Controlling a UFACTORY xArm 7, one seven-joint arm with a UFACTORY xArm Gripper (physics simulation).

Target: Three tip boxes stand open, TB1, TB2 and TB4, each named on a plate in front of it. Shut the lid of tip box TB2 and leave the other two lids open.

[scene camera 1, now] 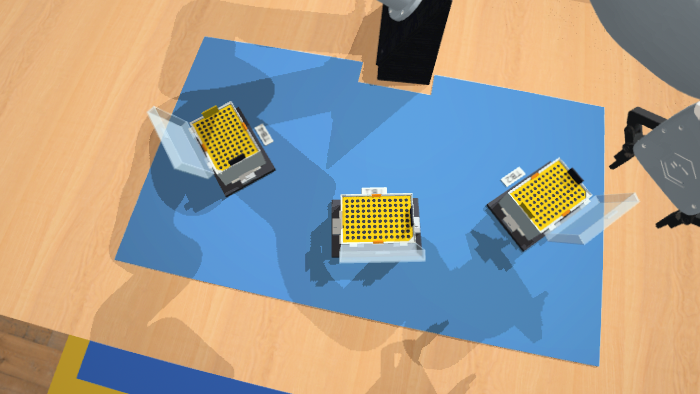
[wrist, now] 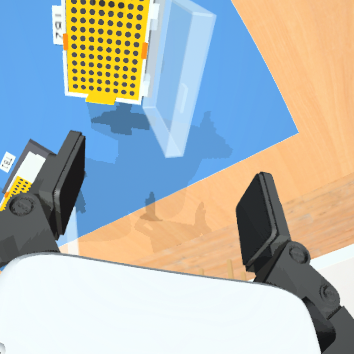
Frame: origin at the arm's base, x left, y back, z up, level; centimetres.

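Seen in the pictures: gripper, fingertip midpoint: (scene camera 1: pixel 640 192) (wrist: pixel 167 172).
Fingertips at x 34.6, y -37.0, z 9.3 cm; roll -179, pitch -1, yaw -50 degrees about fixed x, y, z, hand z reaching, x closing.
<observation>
Offsets run from my fingertips to a thing's top centre. "spot": to the spot under its first point. Level surfaces: height alone.
Tip box TB2 @(dx -4.9, dy +5.0, dz -15.5 cm) (scene camera 1: pixel 550 195) (wrist: pixel 107 50) stands on the right of the mat, yellow rack showing. Its clear lid @(dx -0.2, dy +0.3, dz -7.6 cm) (scene camera 1: pixel 607 215) (wrist: pixel 195 65) is open, leaning outward on the side away from its nameplate @(spot: dx -9.6, dy +9.8, dz -22.8 cm) (scene camera 1: pixel 513 176) (wrist: pixel 57 25). TB1 @(dx -32.9, dy -5.1, dz -15.5 cm) (scene camera 1: pixel 377 218) (wrist: pixel 20 187) stands in the middle, lid (scene camera 1: pixel 382 252) open; the left finger partly hides it in the wrist view. TB4 @(dx -62.4, dy +4.2, dz -15.5 cm) (scene camera 1: pixel 227 137) stands at the left, lid @(spot: dx -67.4, dy -0.5, dz -13.7 cm) (scene camera 1: pixel 182 147) open. My gripper (scene camera 1: pixel 637 195) (wrist: pixel 167 172) is open and empty, fingers wide apart, above and beyond TB2's lid side near the mat's right edge. Its exact height is unclear.
The blue mat @(dz -23.0 cm) (scene camera 1: pixel 450 125) (wrist: pixel 30 90) lies on the wooden table @(dz -23.3 cm) (scene camera 1: pixel 75 150) (wrist: pixel 310 75). A black base block (scene camera 1: pixel 410 50) stands in a notch at the mat's top edge. The grey arm reaches in from the upper right. Arm shadows cross the mat.
</observation>
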